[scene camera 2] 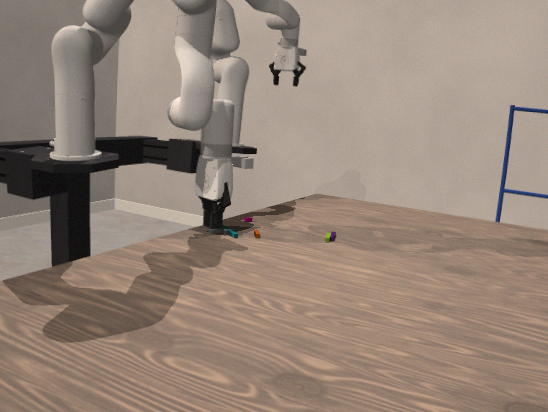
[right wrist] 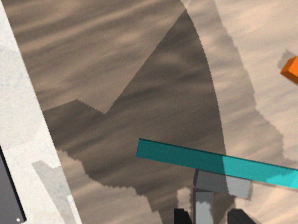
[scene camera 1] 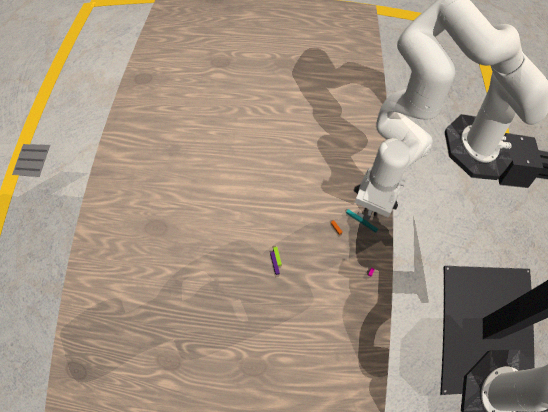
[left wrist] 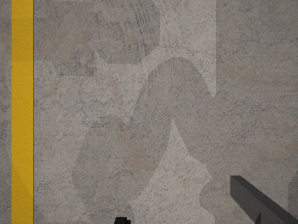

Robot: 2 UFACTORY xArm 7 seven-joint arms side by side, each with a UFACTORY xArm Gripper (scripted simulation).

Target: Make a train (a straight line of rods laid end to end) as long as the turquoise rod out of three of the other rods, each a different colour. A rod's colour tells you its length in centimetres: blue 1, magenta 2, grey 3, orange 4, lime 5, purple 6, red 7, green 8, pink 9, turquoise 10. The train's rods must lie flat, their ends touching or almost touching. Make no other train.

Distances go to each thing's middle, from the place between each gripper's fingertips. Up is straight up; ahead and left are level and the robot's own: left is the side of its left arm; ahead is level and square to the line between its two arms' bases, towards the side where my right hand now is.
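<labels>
My left gripper (scene camera 2: 285,85) is 41 cm above the grey rod (right wrist: 232,185), 93 cm to the left of it and 32 cm short of it.
The rod, measured from my right hand: 3 cm below, 2 cm ahead of and 2 cm to the left of the hand.
</labels>
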